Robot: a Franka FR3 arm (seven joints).
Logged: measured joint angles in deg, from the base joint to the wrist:
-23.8, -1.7, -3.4, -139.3, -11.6, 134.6, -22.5
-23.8, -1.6, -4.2, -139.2, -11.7, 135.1, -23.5
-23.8, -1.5, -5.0, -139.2, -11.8, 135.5, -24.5
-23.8, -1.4, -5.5, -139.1, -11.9, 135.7, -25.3
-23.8, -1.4, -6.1, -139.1, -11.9, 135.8, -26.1
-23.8, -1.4, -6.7, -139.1, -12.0, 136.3, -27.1
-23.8, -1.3, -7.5, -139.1, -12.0, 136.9, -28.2
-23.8, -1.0, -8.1, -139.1, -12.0, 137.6, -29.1
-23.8, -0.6, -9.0, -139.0, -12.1, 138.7, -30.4
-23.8, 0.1, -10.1, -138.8, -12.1, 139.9, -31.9
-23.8, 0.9, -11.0, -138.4, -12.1, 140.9, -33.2
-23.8, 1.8, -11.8, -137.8, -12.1, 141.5, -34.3
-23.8, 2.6, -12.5, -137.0, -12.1, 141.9, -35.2
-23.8, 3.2, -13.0, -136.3, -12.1, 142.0, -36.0
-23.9, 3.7, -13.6, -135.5, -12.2, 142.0, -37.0
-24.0, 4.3, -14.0, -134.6, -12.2, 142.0, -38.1
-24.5, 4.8, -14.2, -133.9, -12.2, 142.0, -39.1
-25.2, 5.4, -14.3, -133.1, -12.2, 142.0, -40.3
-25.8, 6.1, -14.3, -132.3, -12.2, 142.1, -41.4
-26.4, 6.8, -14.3, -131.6, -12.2, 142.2, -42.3
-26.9, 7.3, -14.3, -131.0, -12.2, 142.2, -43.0
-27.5, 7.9, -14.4, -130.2, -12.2, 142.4, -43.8
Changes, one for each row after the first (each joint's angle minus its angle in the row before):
0.0, 0.1, -0.8, 0.1, -0.1, 0.5, -1.0
0.0, 0.1, -0.8, 0.0, -0.1, 0.4, -1.0
0.0, 0.1, -0.5, 0.1, -0.1, 0.2, -0.8
0.0, 0.0, -0.6, 0.0, 0.0, 0.1, -0.8
0.0, 0.0, -0.6, 0.0, -0.1, 0.5, -1.0
0.0, 0.1, -0.8, 0.0, 0.0, 0.6, -1.1
0.0, 0.3, -0.6, 0.0, 0.0, 0.7, -0.9
0.0, 0.4, -0.9, 0.1, -0.1, 1.1, -1.3
0.0, 0.7, -1.1, 0.2, 0.0, 1.2, -1.5
0.0, 0.8, -0.9, 0.4, 0.0, 1.0, -1.3
0.0, 0.9, -0.8, 0.6, 0.0, 0.6, -1.1
0.0, 0.8, -0.7, 0.8, 0.0, 0.4, -0.9
0.0, 0.6, -0.5, 0.7, 0.0, 0.1, -0.8
-0.1, 0.5, -0.6, 0.8, -0.1, 0.0, -1.0
-0.1, 0.6, -0.4, 0.9, 0.0, 0.0, -1.1
-0.5, 0.5, -0.2, 0.7, 0.0, 0.0, -1.0
-0.7, 0.6, -0.1, 0.8, 0.0, 0.0, -1.2
-0.6, 0.7, 0.0, 0.8, 0.0, 0.1, -1.1
-0.6, 0.7, 0.0, 0.7, 0.0, 0.1, -0.9
-0.5, 0.5, 0.0, 0.6, 0.0, 0.0, -0.7
-0.6, 0.6, -0.1, 0.8, 0.0, 0.2, -0.8

